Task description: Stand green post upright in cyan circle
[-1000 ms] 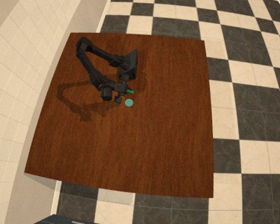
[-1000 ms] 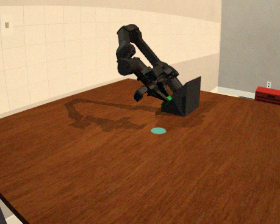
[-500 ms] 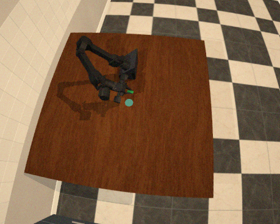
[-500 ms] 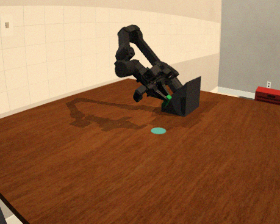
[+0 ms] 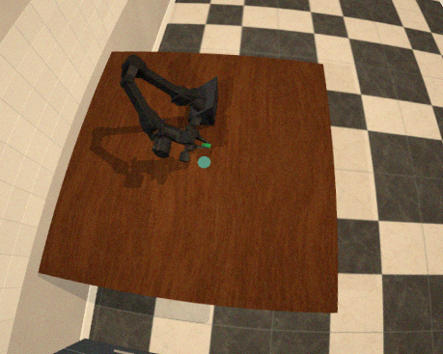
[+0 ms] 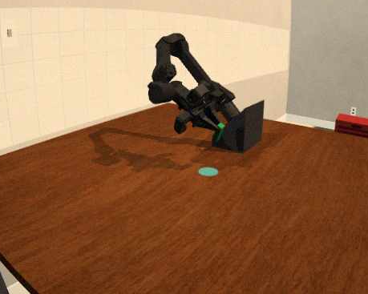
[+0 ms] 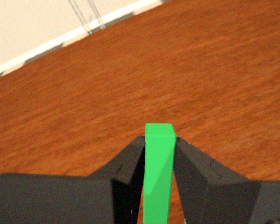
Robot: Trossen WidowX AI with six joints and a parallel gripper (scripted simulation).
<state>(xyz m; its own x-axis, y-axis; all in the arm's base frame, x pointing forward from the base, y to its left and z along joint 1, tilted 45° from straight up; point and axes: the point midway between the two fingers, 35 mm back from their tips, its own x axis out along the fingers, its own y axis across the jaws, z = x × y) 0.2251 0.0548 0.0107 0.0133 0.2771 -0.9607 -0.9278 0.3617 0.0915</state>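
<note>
The cyan circle is 150 mm below my hand and 20 mm ahead of it. Round my hand: green post 30 mm below, 20 mm to the left, 10 mm behind.
</note>
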